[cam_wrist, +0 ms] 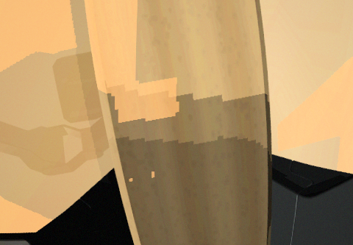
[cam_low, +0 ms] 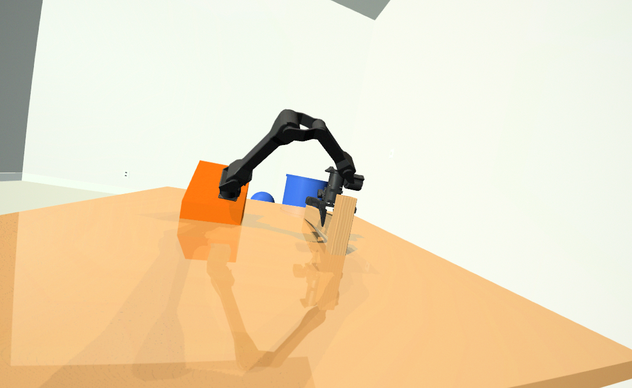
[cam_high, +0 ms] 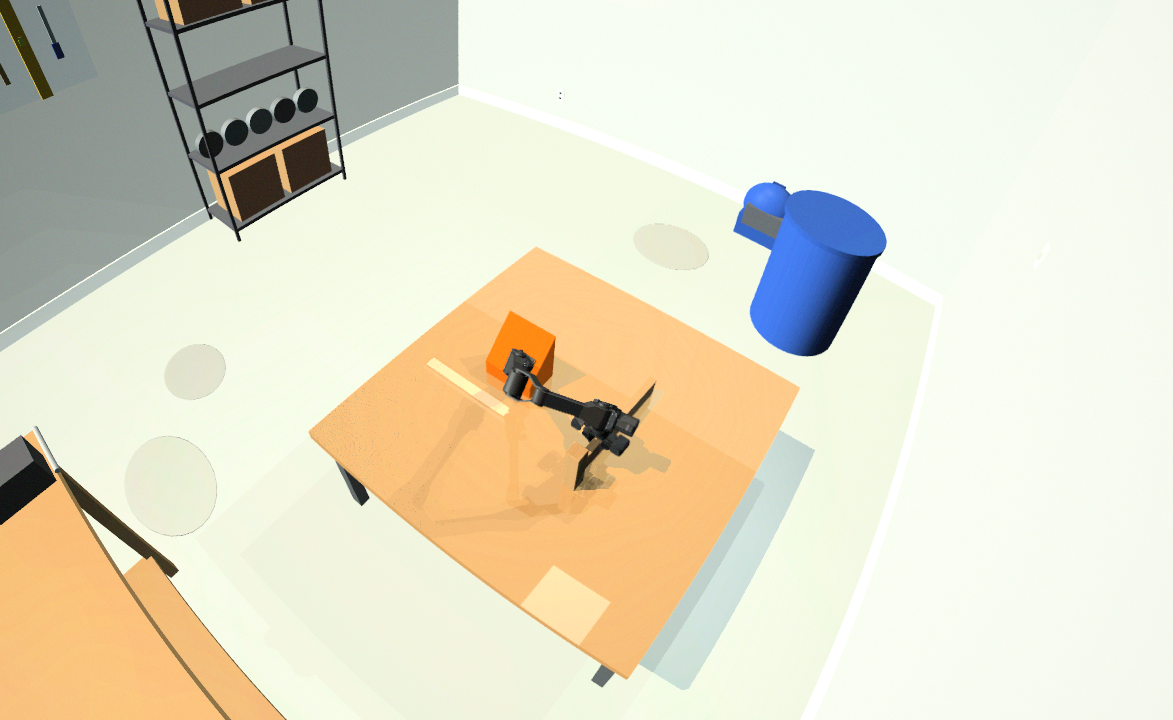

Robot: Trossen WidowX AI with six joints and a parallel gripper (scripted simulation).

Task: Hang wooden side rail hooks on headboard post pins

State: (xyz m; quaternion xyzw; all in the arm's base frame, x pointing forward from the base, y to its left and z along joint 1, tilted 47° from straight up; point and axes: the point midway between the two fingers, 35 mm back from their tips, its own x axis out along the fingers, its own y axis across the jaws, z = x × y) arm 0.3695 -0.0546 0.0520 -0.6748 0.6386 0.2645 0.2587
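Right now my gripper tip is 13 cm to the left of the headboard post and 4 cm below it.
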